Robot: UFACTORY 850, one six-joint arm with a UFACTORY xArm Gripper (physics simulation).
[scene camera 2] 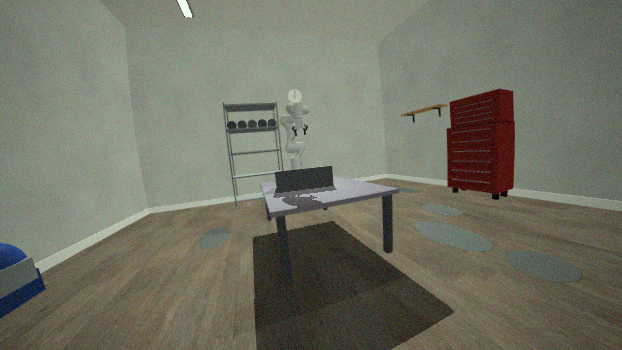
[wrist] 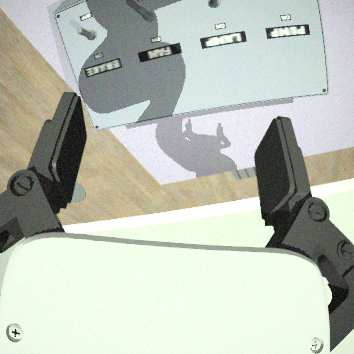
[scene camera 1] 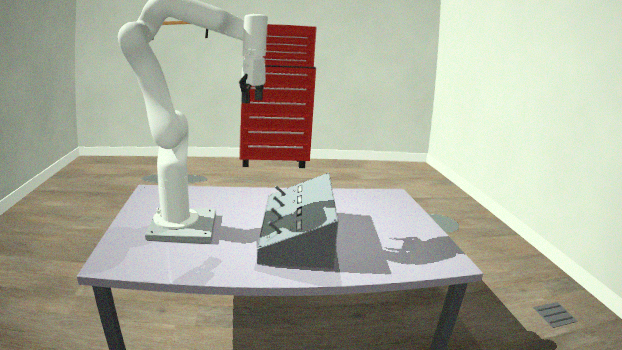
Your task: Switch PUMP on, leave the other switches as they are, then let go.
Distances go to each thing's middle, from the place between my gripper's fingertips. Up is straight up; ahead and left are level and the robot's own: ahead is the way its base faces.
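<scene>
As for the grey sloped switch panel (scene camera 1: 307, 234), my hand is 5 cm to the left of it and 19 cm short of it, and also 41 cm above it.
</scene>
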